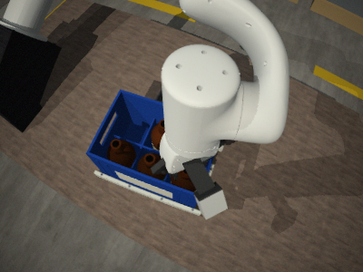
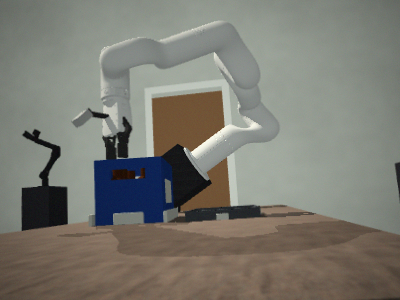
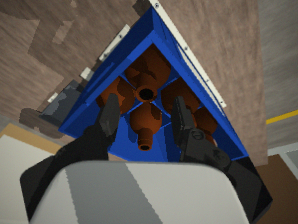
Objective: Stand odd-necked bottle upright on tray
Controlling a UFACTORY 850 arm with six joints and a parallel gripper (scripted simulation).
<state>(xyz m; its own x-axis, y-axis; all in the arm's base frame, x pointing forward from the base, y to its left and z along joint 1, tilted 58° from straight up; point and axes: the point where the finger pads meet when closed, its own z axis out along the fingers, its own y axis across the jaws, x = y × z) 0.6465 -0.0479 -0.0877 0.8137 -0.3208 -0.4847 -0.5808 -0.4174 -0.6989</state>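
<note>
Now: the blue crate 11 cm below my hand, 10 cm behind it and 3 cm to the left of it. From my hand the other things lie so: dark grey tray: 29 cm to the left, 19 cm below, 9 cm behind.
</note>
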